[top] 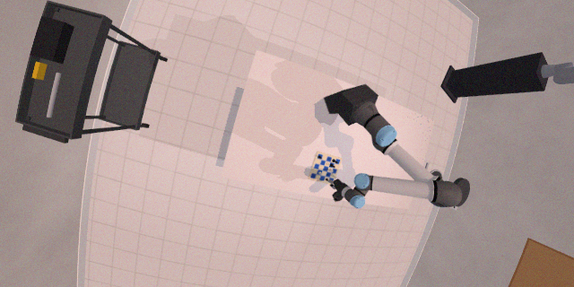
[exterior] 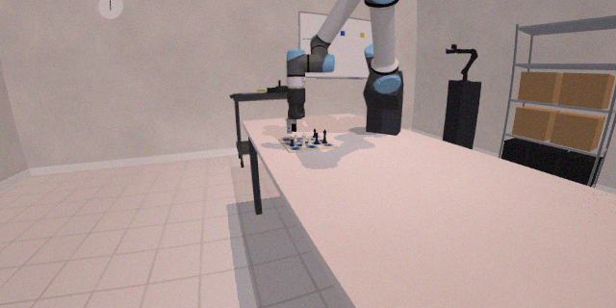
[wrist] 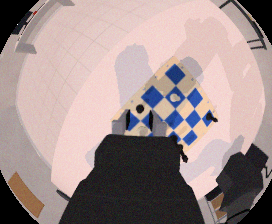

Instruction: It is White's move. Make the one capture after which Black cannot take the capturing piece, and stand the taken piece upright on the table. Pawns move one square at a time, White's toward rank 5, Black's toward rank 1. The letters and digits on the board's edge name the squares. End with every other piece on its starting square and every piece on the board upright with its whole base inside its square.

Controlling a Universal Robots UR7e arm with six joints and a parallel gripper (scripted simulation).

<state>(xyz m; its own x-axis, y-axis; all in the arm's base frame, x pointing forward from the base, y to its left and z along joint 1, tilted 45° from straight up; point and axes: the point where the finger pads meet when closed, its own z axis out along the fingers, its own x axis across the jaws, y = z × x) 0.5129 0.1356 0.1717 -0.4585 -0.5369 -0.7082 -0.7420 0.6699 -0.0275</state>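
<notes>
My gripper is now 7 cm above the black pawn. Round my hand: blue-and-cream chessboard (8 cm below, 6 cm to the right, 6 cm behind).
</notes>
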